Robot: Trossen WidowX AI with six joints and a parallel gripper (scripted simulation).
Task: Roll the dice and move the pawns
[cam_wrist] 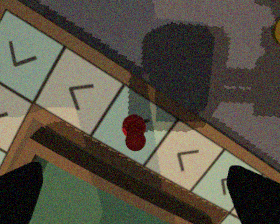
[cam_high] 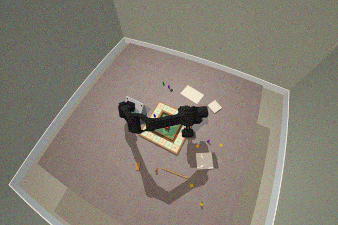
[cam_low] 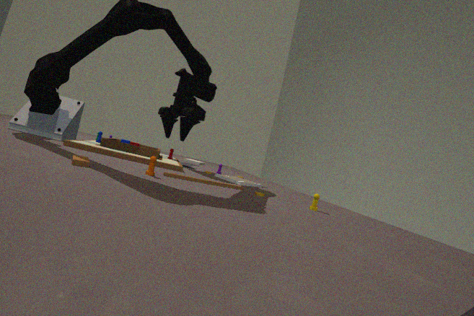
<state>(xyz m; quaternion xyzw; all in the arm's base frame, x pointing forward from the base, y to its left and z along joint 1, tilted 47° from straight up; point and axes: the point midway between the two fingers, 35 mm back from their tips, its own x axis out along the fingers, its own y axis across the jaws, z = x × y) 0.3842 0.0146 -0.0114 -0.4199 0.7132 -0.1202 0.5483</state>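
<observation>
Now: gripper tip 50 mm above the red pawn. Round my gripper tip: blue pawn 220 mm behind, 50 mm below, 10 mm to the left; green tray 110 mm behind, 70 mm below, 20 mm to the right; wooden stick 280 mm to the right, 70 mm below, 60 mm ahead.
</observation>
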